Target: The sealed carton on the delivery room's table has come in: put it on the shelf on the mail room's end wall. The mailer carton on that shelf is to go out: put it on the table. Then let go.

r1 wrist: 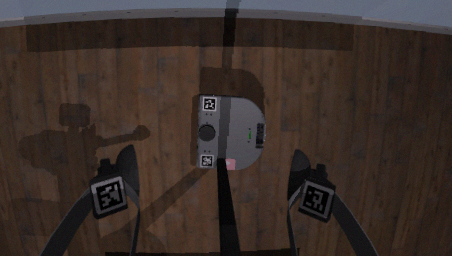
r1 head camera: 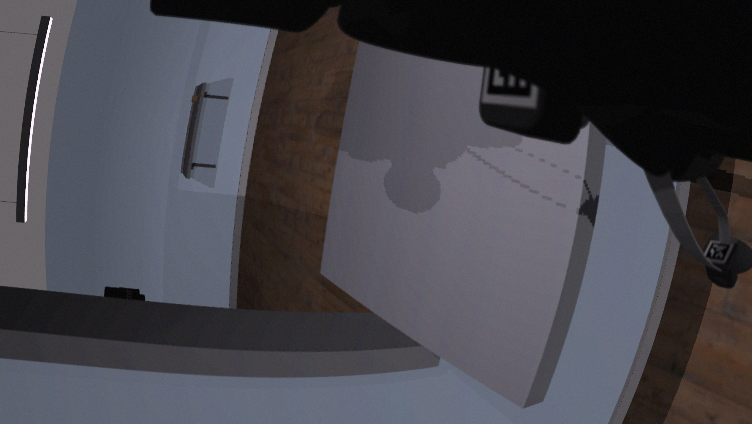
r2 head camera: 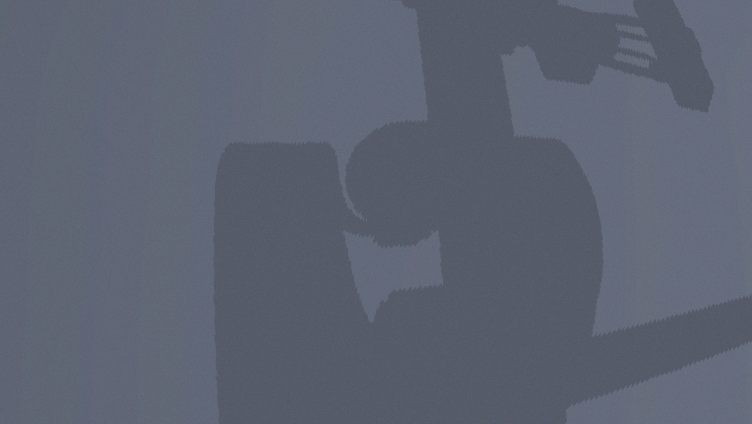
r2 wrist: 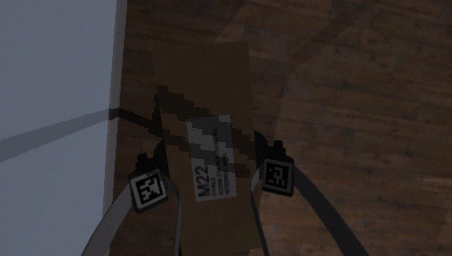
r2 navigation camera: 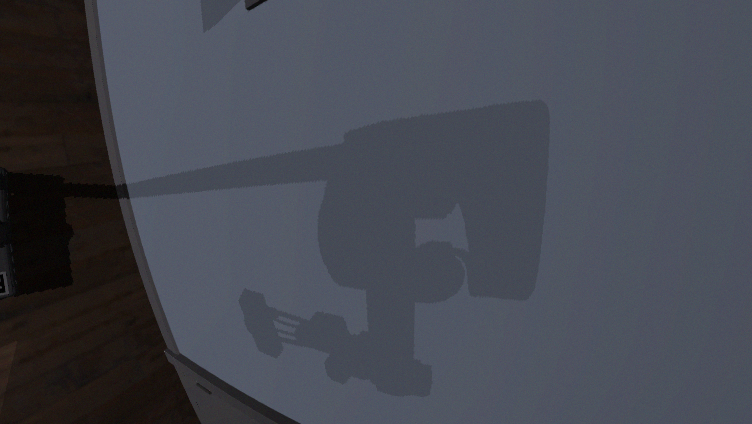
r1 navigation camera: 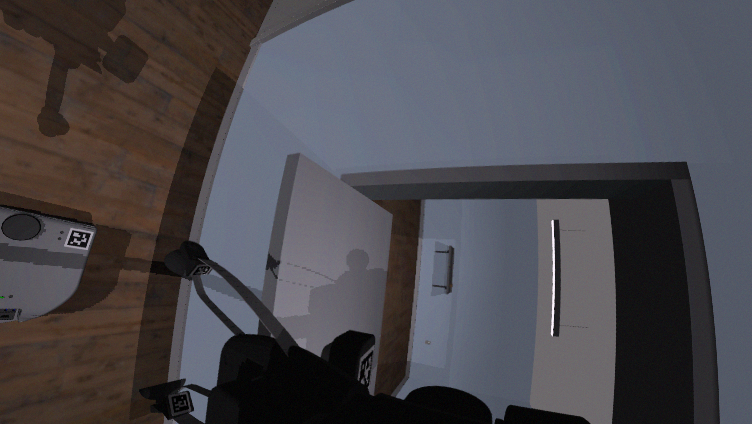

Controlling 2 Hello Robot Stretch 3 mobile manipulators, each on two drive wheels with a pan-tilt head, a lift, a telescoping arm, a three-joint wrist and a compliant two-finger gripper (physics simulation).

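Observation:
r2's gripper (r2 wrist: 211, 152) is shut on a brown carton (r2 wrist: 200, 70) with a white M22 label. The carton is held between both fingertips above the wood floor, beside a wall. r1's gripper (r1 wrist: 213, 170) (r1 navigation camera: 181, 331) is open, with its fingertips wide apart and no carton between them, above r1's own base. A wall shelf (r1 head camera: 193, 131) (r1 navigation camera: 449, 268) on two brackets shows through the doorway; I cannot tell which room it is in. The delivery room's table and a second carton do not show in these views.
An open door panel (r1 head camera: 447, 263) (r1 navigation camera: 326, 210) stands beside the doorway's frame (r1 navigation camera: 526, 171), close to r1's arm. r1's base (r1 wrist: 240, 112) (r1 navigation camera: 42, 258) is on the wood floor near a wall. r2's head and navigation cameras face a wall (r2 head camera: 105, 210) (r2 navigation camera: 631, 210) with r2's shadow on it.

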